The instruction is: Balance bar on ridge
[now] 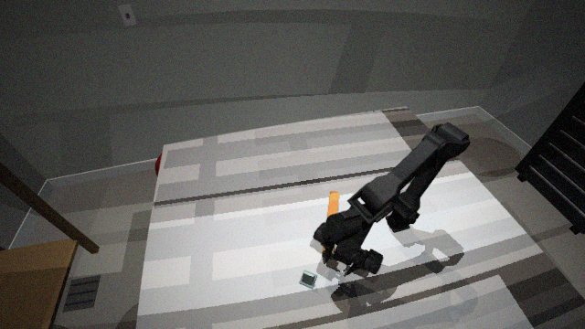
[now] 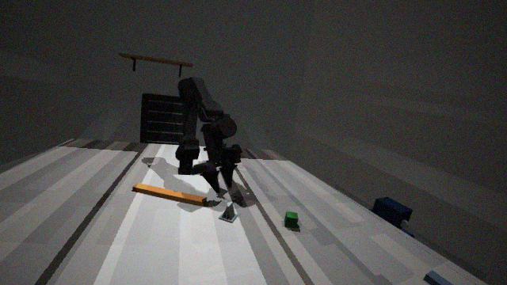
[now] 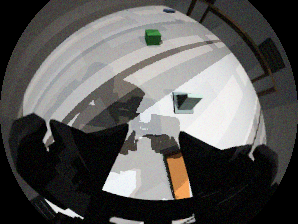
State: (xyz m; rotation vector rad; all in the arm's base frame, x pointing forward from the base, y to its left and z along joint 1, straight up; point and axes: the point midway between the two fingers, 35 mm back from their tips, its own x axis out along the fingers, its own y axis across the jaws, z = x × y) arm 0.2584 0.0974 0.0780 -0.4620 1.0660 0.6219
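The orange wooden bar is 170 mm to the right of my gripper tip, 50 mm behind it and 40 mm below it. Also, from my gripper tip: green cube (170 mm to the left, 150 mm ahead, 30 mm below).
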